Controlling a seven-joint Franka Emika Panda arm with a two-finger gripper.
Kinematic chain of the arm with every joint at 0, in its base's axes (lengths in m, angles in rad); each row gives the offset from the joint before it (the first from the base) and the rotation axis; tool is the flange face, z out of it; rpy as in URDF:
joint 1: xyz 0 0 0.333 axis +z
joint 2: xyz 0 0 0 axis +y
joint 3: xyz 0 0 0.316 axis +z
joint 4: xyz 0.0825 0 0 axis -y
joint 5: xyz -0.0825 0 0.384 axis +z
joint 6: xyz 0 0 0 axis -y
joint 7: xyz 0.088 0 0 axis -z
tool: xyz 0 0 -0.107 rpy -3.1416 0 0
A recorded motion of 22 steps. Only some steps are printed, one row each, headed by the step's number.
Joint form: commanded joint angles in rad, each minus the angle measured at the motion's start. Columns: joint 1, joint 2, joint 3, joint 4, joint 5, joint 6, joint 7.
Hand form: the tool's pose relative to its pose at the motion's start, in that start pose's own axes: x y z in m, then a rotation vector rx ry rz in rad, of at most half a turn. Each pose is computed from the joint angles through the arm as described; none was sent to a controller.
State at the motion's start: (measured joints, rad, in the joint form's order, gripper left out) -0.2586 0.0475 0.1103 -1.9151 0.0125 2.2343 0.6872
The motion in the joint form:
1: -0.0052 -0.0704 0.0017 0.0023 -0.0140 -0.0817 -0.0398
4: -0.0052 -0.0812 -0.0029 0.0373 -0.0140 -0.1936 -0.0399
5: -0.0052 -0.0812 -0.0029 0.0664 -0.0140 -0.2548 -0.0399
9: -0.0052 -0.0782 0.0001 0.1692 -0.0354 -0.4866 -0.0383
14: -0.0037 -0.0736 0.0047 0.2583 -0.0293 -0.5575 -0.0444
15: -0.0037 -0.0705 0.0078 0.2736 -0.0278 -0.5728 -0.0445
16: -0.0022 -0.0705 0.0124 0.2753 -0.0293 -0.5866 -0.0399
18: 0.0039 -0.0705 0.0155 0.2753 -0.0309 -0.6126 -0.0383
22: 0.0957 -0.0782 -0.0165 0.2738 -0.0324 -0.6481 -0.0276
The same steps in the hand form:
1: -0.0067 0.0063 -0.0369 -0.0212 0.0047 -0.0471
4: -0.0085 0.0106 -0.0499 -0.0639 -0.0458 -0.0422
5: -0.0086 0.0105 -0.0583 -0.0839 -0.0709 -0.0418
9: -0.0128 0.0136 -0.0868 -0.1814 -0.1621 -0.0476
14: -0.0091 0.0049 -0.1195 -0.1671 -0.1562 -0.0568
15: -0.0095 0.0029 -0.1236 -0.1673 -0.1600 -0.0594
16: -0.0127 0.0013 -0.1235 -0.1757 -0.1686 -0.0609
18: -0.0183 -0.0003 -0.1219 -0.1924 -0.1885 -0.0683
22: -0.0445 -0.0204 -0.1239 -0.2072 -0.2134 -0.1168

